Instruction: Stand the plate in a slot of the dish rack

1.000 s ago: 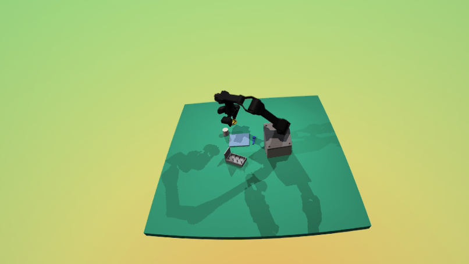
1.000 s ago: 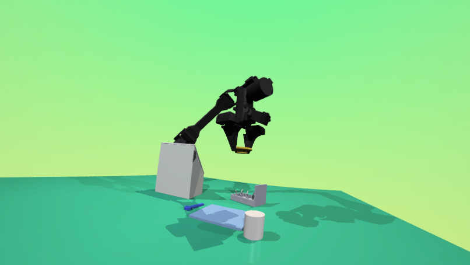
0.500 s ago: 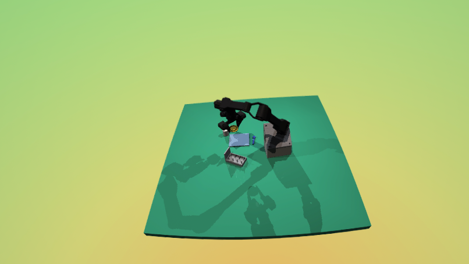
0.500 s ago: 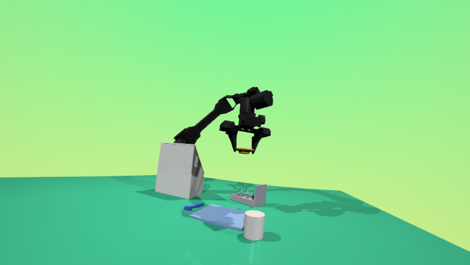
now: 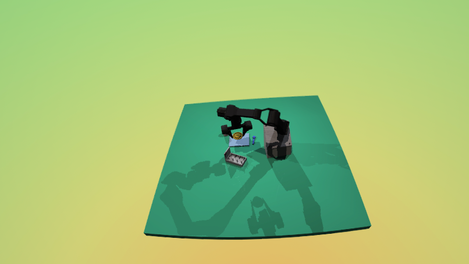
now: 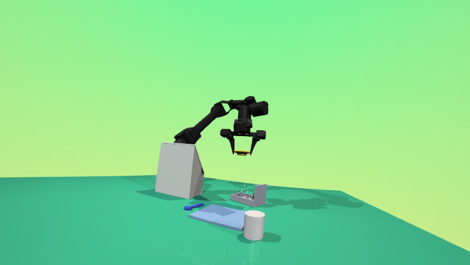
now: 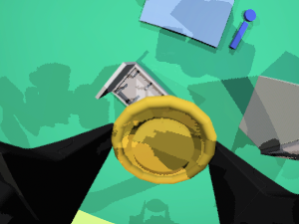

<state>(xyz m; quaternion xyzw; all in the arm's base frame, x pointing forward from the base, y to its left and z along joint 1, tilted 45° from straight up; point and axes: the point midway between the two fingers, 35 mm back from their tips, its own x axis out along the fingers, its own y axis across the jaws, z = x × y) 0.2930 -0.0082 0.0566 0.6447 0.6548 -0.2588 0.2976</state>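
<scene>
Right now my gripper tip is 3 cm short of the grey dish rack, 3 cm to the right of it and 17 cm above it. From my gripper tip the other things lie so: blue spoon 12 cm behind, 15 cm to the right, 19 cm below; then yellow plate 1 cm above; then white cup 9 cm ahead, 26 cm to the right, 17 cm below.
</scene>
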